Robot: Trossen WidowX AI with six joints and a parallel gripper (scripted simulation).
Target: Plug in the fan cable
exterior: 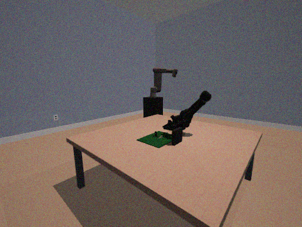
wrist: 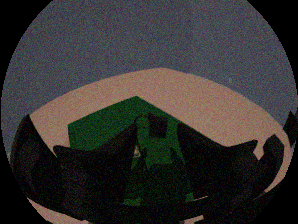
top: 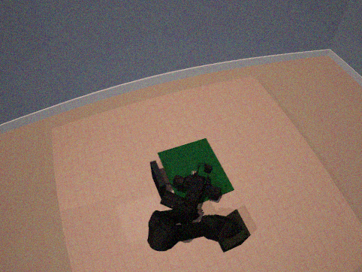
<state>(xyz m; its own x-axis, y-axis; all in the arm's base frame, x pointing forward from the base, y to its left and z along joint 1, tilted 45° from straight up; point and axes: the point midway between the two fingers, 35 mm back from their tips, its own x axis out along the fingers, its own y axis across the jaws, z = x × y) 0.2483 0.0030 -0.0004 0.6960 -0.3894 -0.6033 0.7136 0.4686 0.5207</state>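
Now: the black plug 60 mm below my gripper tip, 50 mm to the right of it and 40 mm ahead of it. The rest, counted from my gripper tip: dark fan (160 mm to the left, 60 mm ahead, 20 mm below); then green circuit board (100 mm below, 60 mm ahead); then pale fan header (80 mm below, 50 mm ahead, 10 mm to the left).
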